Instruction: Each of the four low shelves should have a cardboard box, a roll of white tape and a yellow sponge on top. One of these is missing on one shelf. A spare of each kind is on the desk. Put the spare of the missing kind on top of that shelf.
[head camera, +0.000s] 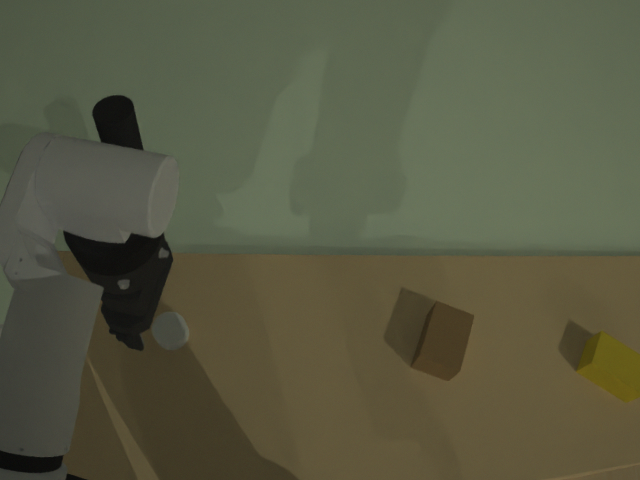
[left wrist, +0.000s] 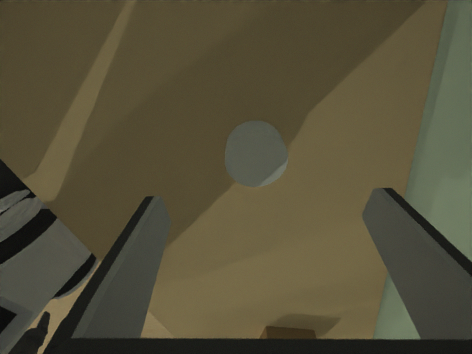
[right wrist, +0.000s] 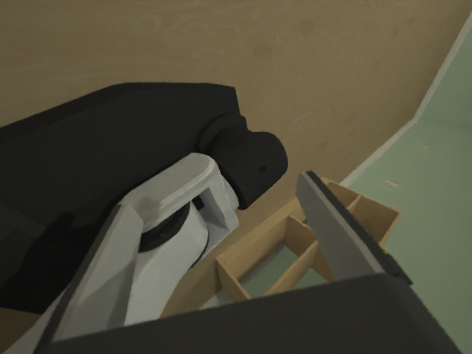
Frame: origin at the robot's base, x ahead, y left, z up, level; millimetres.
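Seen in the pictures: left gripper, fingertip midpoint: (head camera: 149, 307) (left wrist: 264, 205); right gripper, fingertip midpoint: (right wrist: 218, 197).
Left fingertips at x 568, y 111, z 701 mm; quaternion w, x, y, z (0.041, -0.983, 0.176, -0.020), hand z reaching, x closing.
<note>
Offsets run from my left fingertips to a thing's top centre. Level surfaces: height alone.
A white tape roll @[3 mm back, 10 mm right, 66 mm down] (head camera: 170, 330) (left wrist: 256, 154) stands on the desk @[90 mm down] (head camera: 310, 320) (left wrist: 320, 250) at the lower left of the head view. My left gripper (head camera: 126, 341) (left wrist: 264, 205) is open and empty above the desk. The roll shows beyond its fingertips in the left wrist view, apart from both fingers. A brown cardboard box @[90 mm back, 390 mm right, 40 mm down] (head camera: 444, 338) (left wrist: 290, 333) lies right of centre in the head view. A yellow sponge @[197 mm back, 662 mm right, 45 mm down] (head camera: 615, 366) is at the right edge. My right gripper (right wrist: 218, 197) is open and empty. A wooden shelf unit (right wrist: 377, 212) shows low in the right wrist view, its top mostly hidden.
A green wall (head camera: 491, 129) rises behind the desk's far edge. In the right wrist view, a robot arm and black body parts fill the left, wood flooring lies behind, and a green wall is at the right. A tiny yellow patch (right wrist: 385, 251) shows by the shelf unit.
</note>
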